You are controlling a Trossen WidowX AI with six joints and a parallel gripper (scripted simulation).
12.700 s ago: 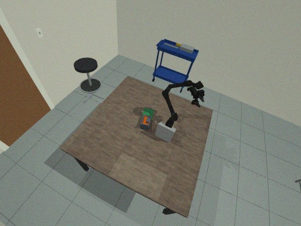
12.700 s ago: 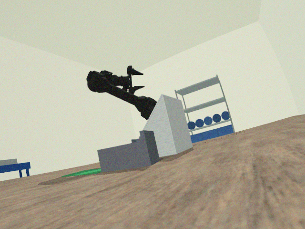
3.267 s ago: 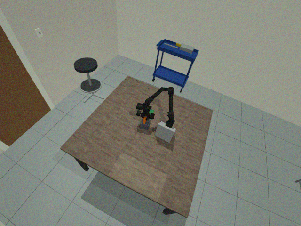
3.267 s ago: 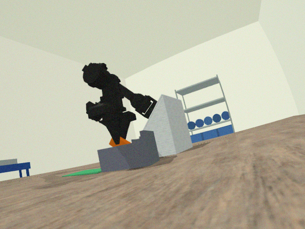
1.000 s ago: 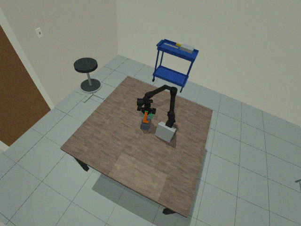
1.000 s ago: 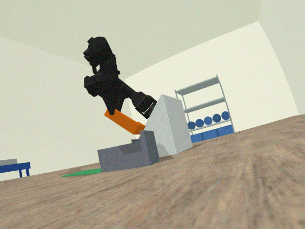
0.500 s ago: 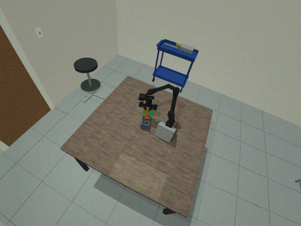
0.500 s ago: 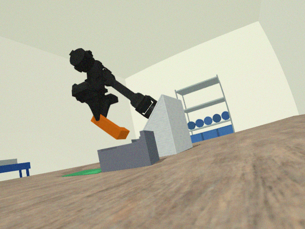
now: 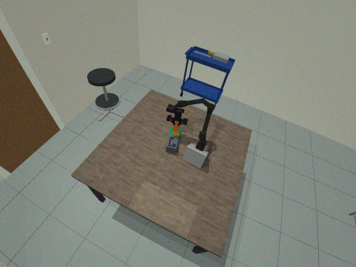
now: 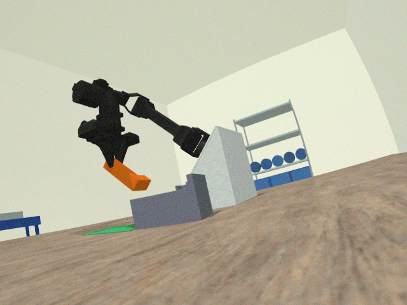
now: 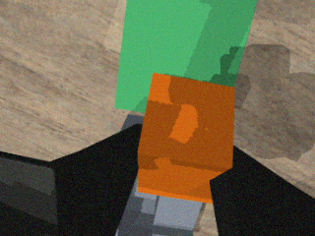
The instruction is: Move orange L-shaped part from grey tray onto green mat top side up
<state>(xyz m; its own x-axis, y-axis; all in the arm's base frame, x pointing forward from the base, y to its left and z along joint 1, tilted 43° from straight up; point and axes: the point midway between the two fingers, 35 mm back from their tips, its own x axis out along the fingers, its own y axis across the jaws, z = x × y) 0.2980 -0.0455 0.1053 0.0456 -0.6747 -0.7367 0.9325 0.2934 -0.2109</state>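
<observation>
My gripper tip is 170 mm above the green mat and 20 mm to the left of it. The rest, counted from my gripper tip: orange L-shaped part (30 mm to the left, 30 mm below, 30 mm behind).
</observation>
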